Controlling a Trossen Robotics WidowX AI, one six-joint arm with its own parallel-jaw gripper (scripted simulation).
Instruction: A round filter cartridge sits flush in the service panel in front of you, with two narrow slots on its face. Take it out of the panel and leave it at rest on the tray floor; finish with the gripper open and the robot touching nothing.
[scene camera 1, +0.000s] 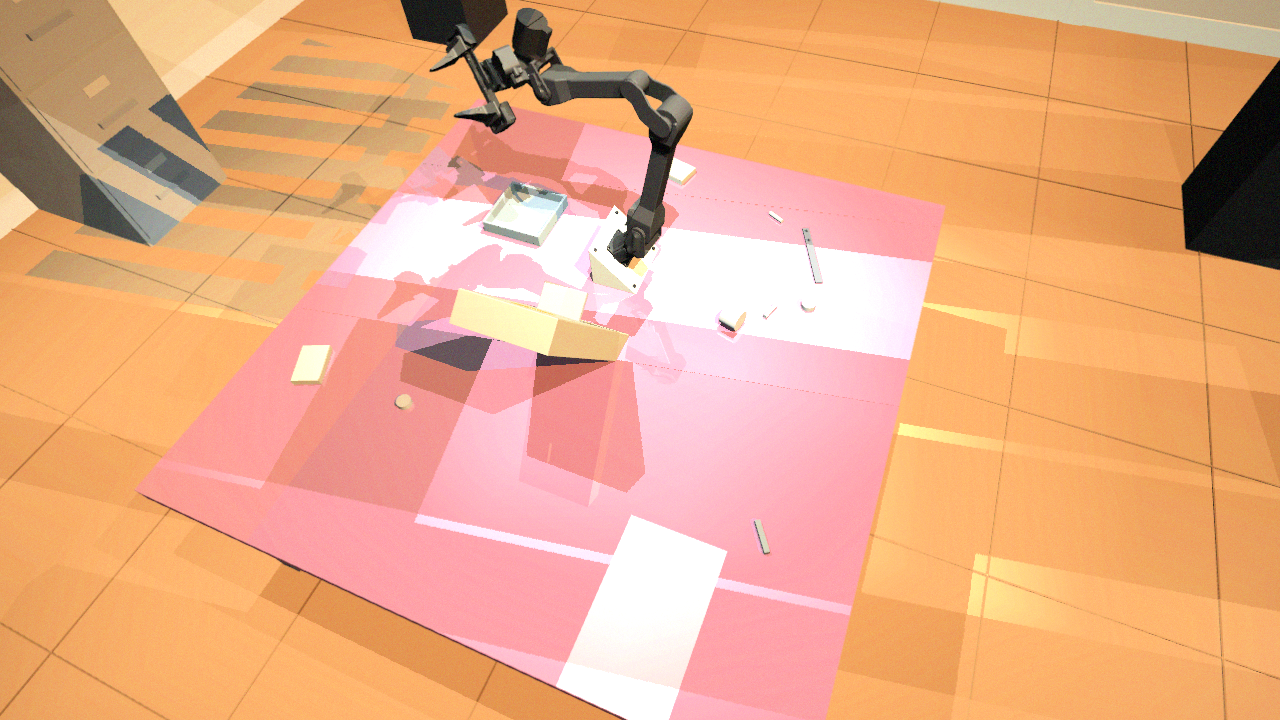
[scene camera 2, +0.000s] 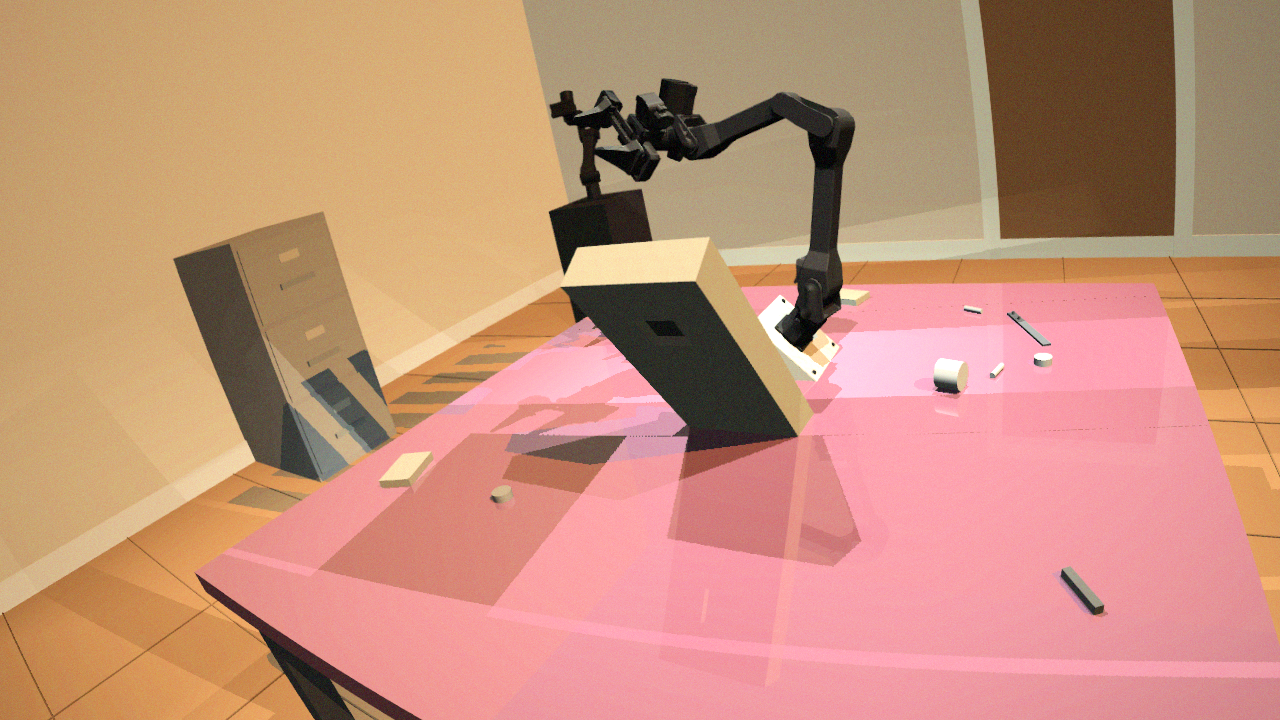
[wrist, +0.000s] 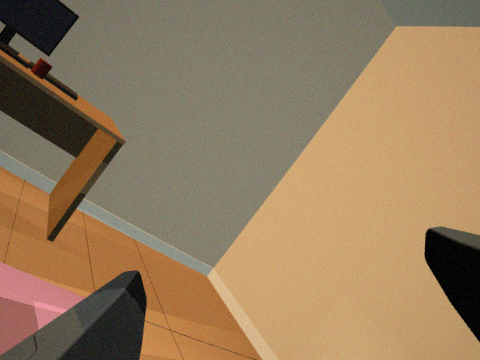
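Open and holding nothing, the gripper (scene camera 1: 442, 93) appears in scene camera 1 with a cream block (scene camera 1: 313, 360) and a service panel (scene camera 1: 544, 332). Scene camera 2 shows the panel (scene camera 2: 674, 310), the block (scene camera 2: 408, 468) and the gripper (scene camera 2: 583, 134) as well. The wrist view, too, shows the gripper (wrist: 287, 265).
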